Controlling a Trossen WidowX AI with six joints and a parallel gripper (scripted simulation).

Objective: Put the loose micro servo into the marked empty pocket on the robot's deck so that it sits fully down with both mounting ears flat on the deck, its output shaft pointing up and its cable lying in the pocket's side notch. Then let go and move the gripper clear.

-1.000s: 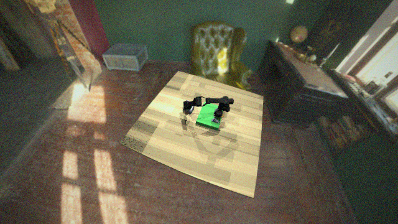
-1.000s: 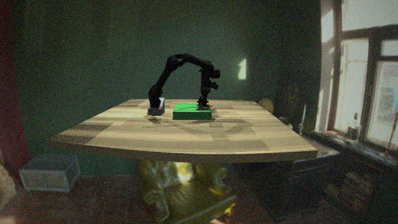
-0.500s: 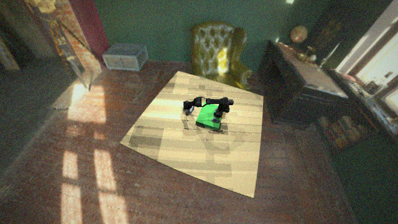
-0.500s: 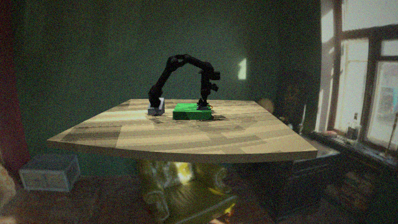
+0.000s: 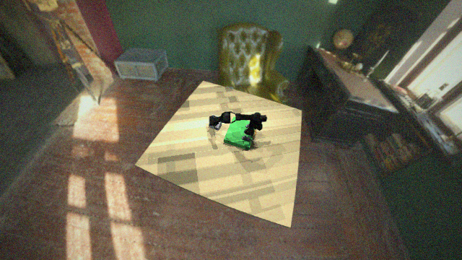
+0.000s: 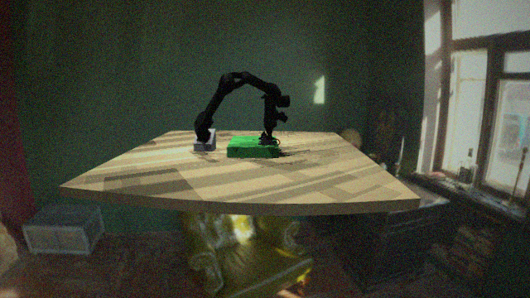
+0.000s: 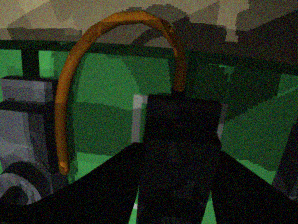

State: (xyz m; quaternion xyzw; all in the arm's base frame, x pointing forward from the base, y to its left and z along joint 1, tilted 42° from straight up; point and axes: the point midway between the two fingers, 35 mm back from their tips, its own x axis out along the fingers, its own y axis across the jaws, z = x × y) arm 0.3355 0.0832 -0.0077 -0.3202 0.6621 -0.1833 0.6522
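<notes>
The green robot deck is 120 mm behind my gripper tip, 20 mm to the right of it and 40 mm below it.
</notes>
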